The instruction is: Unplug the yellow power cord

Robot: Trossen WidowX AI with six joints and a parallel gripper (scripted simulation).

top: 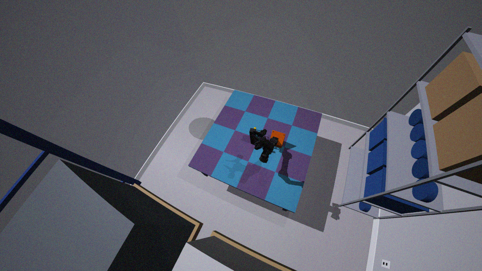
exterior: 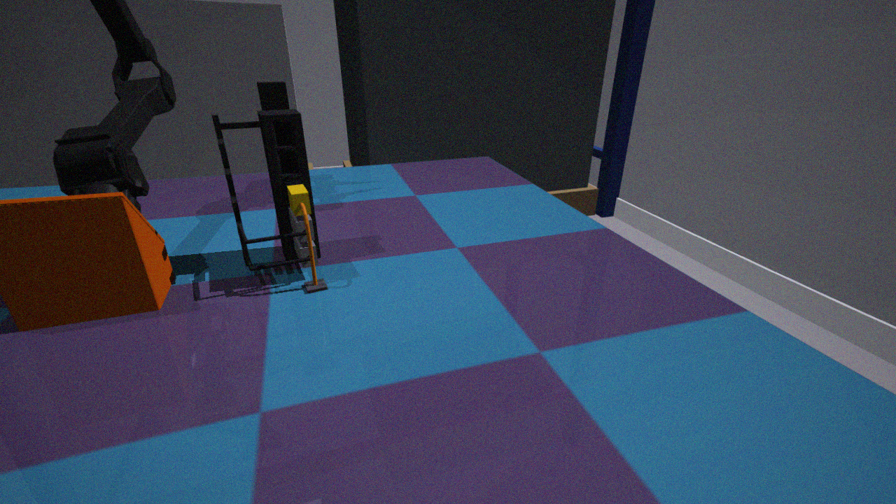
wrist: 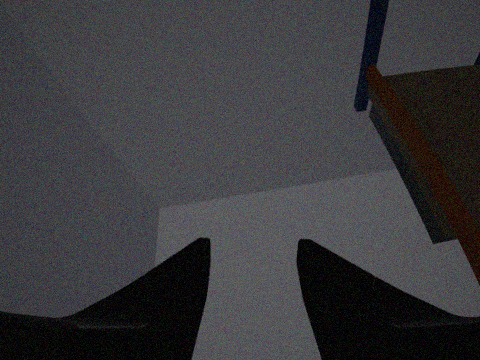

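Now: the yellow plug 54 cm below my gripper tip, 32 cm to the right of it and 13 cm ahead of it.
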